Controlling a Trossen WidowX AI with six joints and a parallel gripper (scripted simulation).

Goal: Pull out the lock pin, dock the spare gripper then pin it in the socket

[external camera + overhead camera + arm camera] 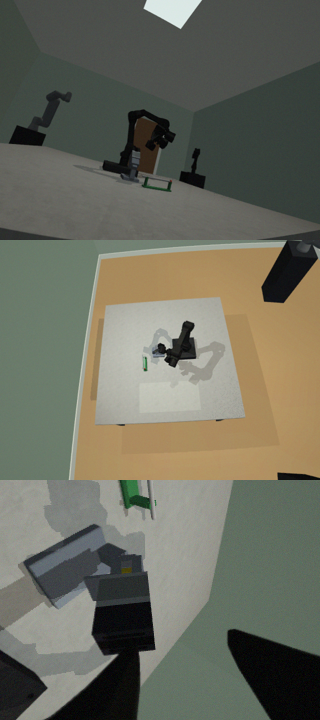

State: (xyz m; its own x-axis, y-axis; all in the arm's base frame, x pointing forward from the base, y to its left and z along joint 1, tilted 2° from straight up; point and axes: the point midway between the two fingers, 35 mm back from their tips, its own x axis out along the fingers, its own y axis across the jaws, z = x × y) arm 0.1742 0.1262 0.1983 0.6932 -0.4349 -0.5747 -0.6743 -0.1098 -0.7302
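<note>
Now: the green rack 200 mm below my gripper tip, 170 mm ahead of it and 60 mm to the left of it. Also, from my gripper tip: spare gripper 100 mm below, 70 mm to the right, 50 mm ahead; then grey mount socket 160 mm below, 80 mm ahead, 60 mm to the right.
</note>
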